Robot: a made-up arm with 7 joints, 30 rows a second.
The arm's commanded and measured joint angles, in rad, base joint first. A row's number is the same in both.
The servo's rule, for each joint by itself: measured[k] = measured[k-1] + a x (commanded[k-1-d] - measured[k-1]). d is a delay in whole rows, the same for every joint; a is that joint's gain. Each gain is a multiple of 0.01, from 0.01 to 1. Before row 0 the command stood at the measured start. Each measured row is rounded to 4 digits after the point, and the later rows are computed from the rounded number. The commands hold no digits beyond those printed.
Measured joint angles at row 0:
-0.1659, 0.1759, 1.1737, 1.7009, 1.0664, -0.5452, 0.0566
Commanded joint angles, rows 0 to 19:
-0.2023, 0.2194, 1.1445, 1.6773, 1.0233, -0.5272, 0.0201
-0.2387, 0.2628, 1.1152, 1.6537, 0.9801, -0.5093, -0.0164
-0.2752, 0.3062, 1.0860, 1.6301, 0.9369, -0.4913, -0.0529
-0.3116, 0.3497, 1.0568, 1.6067, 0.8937, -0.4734, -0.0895
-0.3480, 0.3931, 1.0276, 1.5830, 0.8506, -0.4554, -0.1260
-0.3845, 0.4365, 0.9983, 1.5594, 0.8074, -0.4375, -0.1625
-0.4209, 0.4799, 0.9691, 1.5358, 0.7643, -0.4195, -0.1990
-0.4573, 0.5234, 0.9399, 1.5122, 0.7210, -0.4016, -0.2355
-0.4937, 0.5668, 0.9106, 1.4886, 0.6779, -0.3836, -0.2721
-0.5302, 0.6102, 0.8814, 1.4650, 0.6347, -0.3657, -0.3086
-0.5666, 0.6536, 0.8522, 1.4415, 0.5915, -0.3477, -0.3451
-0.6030, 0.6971, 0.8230, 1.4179, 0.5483, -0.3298, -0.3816
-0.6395, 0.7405, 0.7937, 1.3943, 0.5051, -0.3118, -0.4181
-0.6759, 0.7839, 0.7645, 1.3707, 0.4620, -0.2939, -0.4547
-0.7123, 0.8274, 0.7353, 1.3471, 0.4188, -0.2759, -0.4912
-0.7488, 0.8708, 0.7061, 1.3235, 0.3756, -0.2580, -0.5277
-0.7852, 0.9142, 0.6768, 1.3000, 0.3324, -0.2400, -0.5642
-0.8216, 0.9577, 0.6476, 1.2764, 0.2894, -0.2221, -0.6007
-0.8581, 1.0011, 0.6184, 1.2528, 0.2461, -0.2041, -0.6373
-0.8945, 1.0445, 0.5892, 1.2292, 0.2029, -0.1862, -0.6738
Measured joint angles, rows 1 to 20:
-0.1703, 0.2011, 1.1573, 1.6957, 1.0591, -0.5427, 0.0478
-0.1785, 0.2369, 1.1337, 1.6865, 1.0457, -0.5380, 0.0324
-0.1901, 0.2771, 1.1070, 1.6741, 1.0272, -0.5315, 0.0119
-0.2047, 0.3192, 1.0789, 1.6593, 1.0045, -0.5234, -0.0124
-0.2219, 0.3621, 1.0502, 1.6425, 0.9783, -0.5139, -0.0397
-0.2414, 0.4053, 1.0211, 1.6242, 0.9492, -0.5032, -0.0692
-0.2629, 0.4486, 0.9920, 1.6048, 0.9178, -0.4915, -0.1004
-0.2862, 0.4920, 0.9628, 1.5844, 0.8843, -0.4789, -0.1328
-0.3111, 0.5354, 0.9336, 1.5633, 0.8492, -0.4656, -0.1662
-0.3374, 0.5788, 0.9044, 1.5417, 0.8127, -0.4516, -0.2004
-0.3649, 0.6222, 0.8752, 1.5197, 0.7751, -0.4371, -0.2351
-0.3935, 0.6656, 0.8460, 1.4973, 0.7365, -0.4221, -0.2703
-0.4230, 0.7090, 0.8167, 1.4746, 0.6972, -0.4067, -0.3058
-0.4533, 0.7524, 0.7875, 1.4517, 0.6572, -0.3909, -0.3415
-0.4844, 0.7959, 0.7583, 1.4287, 0.6167, -0.3748, -0.3774
-0.5161, 0.8393, 0.7291, 1.4056, 0.5757, -0.3584, -0.4135
-0.5484, 0.8827, 0.6998, 1.3824, 0.5343, -0.3418, -0.4497
-0.5812, 0.9262, 0.6706, 1.3591, 0.4927, -0.3250, -0.4859
-0.6144, 0.9696, 0.6414, 1.3357, 0.4508, -0.3081, -0.5222
-0.6480, 1.0130, 0.6122, 1.3123, 0.4087, -0.2910, -0.5586
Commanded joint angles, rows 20 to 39:
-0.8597, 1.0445, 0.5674, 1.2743, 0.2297, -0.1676, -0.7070
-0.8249, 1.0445, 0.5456, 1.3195, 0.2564, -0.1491, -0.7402
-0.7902, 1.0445, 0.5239, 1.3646, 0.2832, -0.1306, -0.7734
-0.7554, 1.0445, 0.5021, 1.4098, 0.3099, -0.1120, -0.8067
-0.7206, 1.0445, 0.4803, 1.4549, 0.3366, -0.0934, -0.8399
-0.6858, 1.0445, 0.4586, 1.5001, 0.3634, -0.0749, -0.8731
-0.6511, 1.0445, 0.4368, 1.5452, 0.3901, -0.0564, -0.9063
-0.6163, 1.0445, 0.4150, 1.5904, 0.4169, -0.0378, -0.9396
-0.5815, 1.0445, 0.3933, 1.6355, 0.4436, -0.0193, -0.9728
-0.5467, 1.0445, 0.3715, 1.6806, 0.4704, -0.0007, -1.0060
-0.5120, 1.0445, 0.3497, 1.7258, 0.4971, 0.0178, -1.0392
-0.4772, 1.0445, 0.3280, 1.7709, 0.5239, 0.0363, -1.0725
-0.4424, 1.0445, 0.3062, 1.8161, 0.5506, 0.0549, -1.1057
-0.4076, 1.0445, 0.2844, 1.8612, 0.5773, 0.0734, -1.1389
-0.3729, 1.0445, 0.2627, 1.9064, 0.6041, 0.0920, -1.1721
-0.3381, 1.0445, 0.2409, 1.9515, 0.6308, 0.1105, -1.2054
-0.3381, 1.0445, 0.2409, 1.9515, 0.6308, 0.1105, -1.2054
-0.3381, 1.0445, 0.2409, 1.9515, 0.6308, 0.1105, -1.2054
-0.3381, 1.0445, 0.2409, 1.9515, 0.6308, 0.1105, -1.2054
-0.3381, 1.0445, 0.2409, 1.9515, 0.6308, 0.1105, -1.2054
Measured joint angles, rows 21 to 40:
-0.6734, 1.0313, 0.5871, 1.3039, 0.3783, -0.2737, -0.5942
-0.6916, 1.0390, 0.5639, 1.3073, 0.3576, -0.2563, -0.6292
-0.7034, 1.0422, 0.5415, 1.3199, 0.3450, -0.2387, -0.6638
-0.7096, 1.0435, 0.5194, 1.3397, 0.3390, -0.2210, -0.6981
-0.7109, 1.0441, 0.4975, 1.3650, 0.3386, -0.2031, -0.7321
-0.7079, 1.0443, 0.4757, 1.3947, 0.3428, -0.1852, -0.7659
-0.7011, 1.0444, 0.4539, 1.4278, 0.3508, -0.1672, -0.7996
-0.6909, 1.0445, 0.4321, 1.4636, 0.3620, -0.1491, -0.8332
-0.6778, 1.0445, 0.4104, 1.5014, 0.3759, -0.1309, -0.8667
-0.6621, 1.0445, 0.3886, 1.5408, 0.3920, -0.1127, -0.9001
-0.6441, 1.0445, 0.3668, 1.5815, 0.4099, -0.0944, -0.9335
-0.6241, 1.0445, 0.3451, 1.6232, 0.4293, -0.0761, -0.9669
-0.6023, 1.0445, 0.3233, 1.6656, 0.4499, -0.0578, -1.0002
-0.5789, 1.0445, 0.3015, 1.7086, 0.4716, -0.0394, -1.0335
-0.5542, 1.0445, 0.2798, 1.7521, 0.4941, -0.0210, -1.0668
-0.5283, 1.0445, 0.2580, 1.7960, 0.5173, -0.0026, -1.1001
-0.5055, 1.0445, 0.2484, 1.8302, 0.5366, 0.0132, -1.1254
-0.4854, 1.0445, 0.2442, 1.8569, 0.5526, 0.0268, -1.1446
-0.4677, 1.0445, 0.2424, 1.8777, 0.5659, 0.0385, -1.1592
-0.4521, 1.0445, 0.2416, 1.8939, 0.5769, 0.0486, -1.1703

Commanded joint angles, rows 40 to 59:
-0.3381, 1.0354, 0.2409, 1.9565, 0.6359, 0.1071, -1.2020
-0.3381, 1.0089, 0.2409, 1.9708, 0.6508, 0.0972, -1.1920
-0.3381, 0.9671, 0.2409, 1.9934, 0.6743, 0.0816, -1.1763
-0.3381, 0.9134, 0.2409, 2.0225, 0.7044, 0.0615, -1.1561
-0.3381, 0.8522, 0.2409, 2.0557, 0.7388, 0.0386, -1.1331
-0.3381, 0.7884, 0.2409, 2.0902, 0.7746, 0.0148, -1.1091
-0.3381, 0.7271, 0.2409, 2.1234, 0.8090, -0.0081, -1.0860
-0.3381, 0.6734, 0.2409, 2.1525, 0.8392, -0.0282, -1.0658
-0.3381, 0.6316, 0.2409, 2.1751, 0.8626, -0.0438, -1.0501
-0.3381, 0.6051, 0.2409, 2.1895, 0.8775, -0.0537, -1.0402
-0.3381, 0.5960, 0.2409, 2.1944, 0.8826, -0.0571, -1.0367
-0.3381, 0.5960, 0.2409, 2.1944, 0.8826, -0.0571, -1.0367
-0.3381, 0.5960, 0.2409, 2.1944, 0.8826, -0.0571, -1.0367
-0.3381, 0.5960, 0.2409, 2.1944, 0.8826, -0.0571, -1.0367
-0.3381, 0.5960, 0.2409, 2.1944, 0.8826, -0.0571, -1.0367
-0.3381, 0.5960, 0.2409, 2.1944, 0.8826, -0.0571, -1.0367
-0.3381, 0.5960, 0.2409, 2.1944, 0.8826, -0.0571, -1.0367
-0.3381, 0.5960, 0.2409, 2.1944, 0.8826, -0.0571, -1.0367
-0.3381, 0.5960, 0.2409, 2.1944, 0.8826, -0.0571, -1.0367
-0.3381, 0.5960, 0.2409, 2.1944, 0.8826, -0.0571, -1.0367
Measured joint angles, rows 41 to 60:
-0.4384, 1.0392, 0.2412, 1.9077, 0.5869, 0.0568, -1.1779
-0.4264, 1.0216, 0.2410, 1.9216, 0.5978, 0.0625, -1.1813
-0.4158, 0.9900, 0.2409, 1.9374, 0.6108, 0.0652, -1.1801
-0.4065, 0.9456, 0.2409, 1.9561, 0.6267, 0.0647, -1.1743
-0.3983, 0.8914, 0.2409, 1.9780, 0.6458, 0.0610, -1.1644
-0.3911, 0.8317, 0.2409, 2.0027, 0.6677, 0.0545, -1.1511
-0.3847, 0.7710, 0.2409, 2.0293, 0.6917, 0.0457, -1.1355
-0.3791, 0.7144, 0.2409, 2.0564, 0.7168, 0.0354, -1.1188
-0.3742, 0.6664, 0.2409, 2.0825, 0.7416, 0.0243, -1.1023
-0.3699, 0.6308, 0.2409, 2.1060, 0.7647, 0.0134, -1.0874
-0.3661, 0.6106, 0.2409, 2.1254, 0.7847, 0.0035, -1.0752
-0.3627, 0.6021, 0.2409, 2.1406, 0.8013, -0.0050, -1.0660
-0.3597, 0.5986, 0.2409, 2.1524, 0.8151, -0.0123, -1.0590
-0.3571, 0.5971, 0.2409, 2.1616, 0.8266, -0.0186, -1.0536
-0.3548, 0.5965, 0.2409, 2.1688, 0.8361, -0.0240, -1.0495
-0.3528, 0.5962, 0.2409, 2.1744, 0.8440, -0.0286, -1.0464
-0.3510, 0.5961, 0.2409, 2.1788, 0.8506, -0.0326, -1.0441
-0.3495, 0.5960, 0.2409, 2.1822, 0.8560, -0.0360, -1.0423
-0.3481, 0.5960, 0.2409, 2.1849, 0.8605, -0.0390, -1.0410
-0.3469, 0.5960, 0.2409, 2.1870, 0.8643, -0.0415, -1.0400

